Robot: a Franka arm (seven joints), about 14 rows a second.
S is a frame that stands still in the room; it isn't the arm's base.
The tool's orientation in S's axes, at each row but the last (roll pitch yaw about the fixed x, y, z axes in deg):
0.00 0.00 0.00
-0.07 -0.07 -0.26
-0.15 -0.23 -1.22
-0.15 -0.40 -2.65
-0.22 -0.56 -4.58
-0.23 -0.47 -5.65
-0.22 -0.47 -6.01
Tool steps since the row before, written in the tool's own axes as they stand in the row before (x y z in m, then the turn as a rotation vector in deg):
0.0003 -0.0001 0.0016 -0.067 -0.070 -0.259
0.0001 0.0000 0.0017 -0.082 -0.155 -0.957
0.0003 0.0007 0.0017 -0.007 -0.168 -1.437
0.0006 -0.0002 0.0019 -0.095 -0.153 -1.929
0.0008 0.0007 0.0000 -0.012 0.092 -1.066
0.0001 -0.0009 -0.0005 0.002 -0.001 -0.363
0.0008 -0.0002 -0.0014 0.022 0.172 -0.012
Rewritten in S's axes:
0.0003 -0.0001 0.0016 -0.067 -0.070 -0.259
0.0001 0.0000 0.0017 -0.082 -0.156 -0.957
0.0003 0.0007 0.0017 -0.005 -0.172 -1.437
0.0006 -0.0002 0.0019 -0.089 -0.154 -1.929
0.0009 0.0006 0.0000 0.005 0.088 -1.066
0.0000 -0.0009 -0.0005 0.005 -0.003 -0.363
0.0008 -0.0003 -0.0014 0.040 0.169 -0.012

